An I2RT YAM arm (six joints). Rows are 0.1 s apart.
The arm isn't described. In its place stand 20 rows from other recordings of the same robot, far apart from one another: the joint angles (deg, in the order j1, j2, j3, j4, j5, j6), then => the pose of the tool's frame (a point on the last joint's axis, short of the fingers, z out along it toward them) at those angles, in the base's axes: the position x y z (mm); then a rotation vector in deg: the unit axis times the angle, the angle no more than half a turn.
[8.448 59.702 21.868 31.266 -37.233 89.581] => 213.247 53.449 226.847 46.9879 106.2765 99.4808
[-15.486 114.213 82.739 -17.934 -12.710 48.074] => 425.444 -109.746 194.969 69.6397 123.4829 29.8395
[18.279 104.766 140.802 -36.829 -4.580 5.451] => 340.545 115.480 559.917 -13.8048 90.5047 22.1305
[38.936 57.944 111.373 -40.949 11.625 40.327] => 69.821 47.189 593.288 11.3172 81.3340 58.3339
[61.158 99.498 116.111 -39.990 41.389 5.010] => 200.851 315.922 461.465 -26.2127 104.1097 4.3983
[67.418 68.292 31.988 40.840 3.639 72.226] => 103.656 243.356 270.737 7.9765 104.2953 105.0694
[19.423 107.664 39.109 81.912 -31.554 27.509] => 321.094 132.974 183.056 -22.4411 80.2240 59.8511
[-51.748 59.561 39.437 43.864 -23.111 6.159] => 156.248 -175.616 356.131 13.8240 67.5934 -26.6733
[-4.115 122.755 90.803 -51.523 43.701 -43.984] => 410.972 -54.226 157.686 50.0452 -148.4912 61.0046
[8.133 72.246 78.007 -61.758 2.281 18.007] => 236.315 32.341 358.382 13.4697 145.5928 7.2744
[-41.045 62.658 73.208 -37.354 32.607 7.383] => 154.405 -159.872 404.958 67.6619 98.7667 -53.9744
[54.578 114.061 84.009 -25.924 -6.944 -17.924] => 246.255 353.659 193.185 -89.8583 117.8940 22.7946
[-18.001 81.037 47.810 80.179 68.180 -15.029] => 252.500 -116.797 353.965 68.0550 37.3284 -53.5266
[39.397 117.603 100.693 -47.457 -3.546 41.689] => 339.829 281.959 234.844 2.0804 160.5214 27.5151
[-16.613 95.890 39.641 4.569 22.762 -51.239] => 282.903 -98.780 121.923 -34.9325 147.6332 -54.6253
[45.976 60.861 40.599 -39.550 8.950 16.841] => 140.862 137.776 221.169 -34.5071 145.3151 11.0140
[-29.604 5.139 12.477 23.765 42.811 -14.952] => 55.964 -59.622 279.666 48.0127 53.1382 -60.8393
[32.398 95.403 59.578 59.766 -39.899 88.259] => 301.202 218.179 322.687 -2.0099 92.5488 122.5441
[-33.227 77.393 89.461 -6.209 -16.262 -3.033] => 253.929 -154.420 492.075 9.0147 84.3169 -17.5014
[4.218 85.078 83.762 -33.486 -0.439 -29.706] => 332.732 24.813 368.333 -36.8237 119.8702 -13.9923
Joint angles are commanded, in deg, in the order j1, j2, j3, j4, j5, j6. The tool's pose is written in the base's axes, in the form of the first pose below.
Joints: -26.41 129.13 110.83 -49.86 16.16 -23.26
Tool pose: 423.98 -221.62 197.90 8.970 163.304 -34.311
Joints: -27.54 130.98 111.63 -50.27 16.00 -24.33
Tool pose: 422.72 -231.50 186.79 8.804 165.122 -33.887
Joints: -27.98 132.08 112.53 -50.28 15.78 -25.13
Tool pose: 423.95 -236.19 182.38 8.203 165.531 -33.713
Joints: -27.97 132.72 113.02 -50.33 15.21 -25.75
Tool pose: 425.73 -236.65 179.52 7.112 165.769 -32.952
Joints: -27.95 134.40 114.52 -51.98 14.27 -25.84
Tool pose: 428.11 -237.08 172.13 6.431 167.430 -30.799
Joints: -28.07 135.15 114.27 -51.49 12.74 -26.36
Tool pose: 429.01 -237.68 164.81 5.408 167.714 -28.556
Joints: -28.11 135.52 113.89 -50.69 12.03 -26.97
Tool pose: 429.83 -238.02 160.26 4.415 167.611 -27.718
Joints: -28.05 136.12 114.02 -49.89 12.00 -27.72
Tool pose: 432.06 -238.60 156.42 3.271 167.402 -27.961
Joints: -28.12 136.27 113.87 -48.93 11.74 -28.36
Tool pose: 433.15 -239.69 154.98 2.470 166.801 -28.081
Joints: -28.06 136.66 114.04 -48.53 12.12 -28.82
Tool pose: 434.53 -240.10 152.87 1.833 166.789 -28.753
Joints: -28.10 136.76 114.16 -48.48 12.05 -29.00
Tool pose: 434.78 -240.58 152.66 1.623 166.736 -28.733
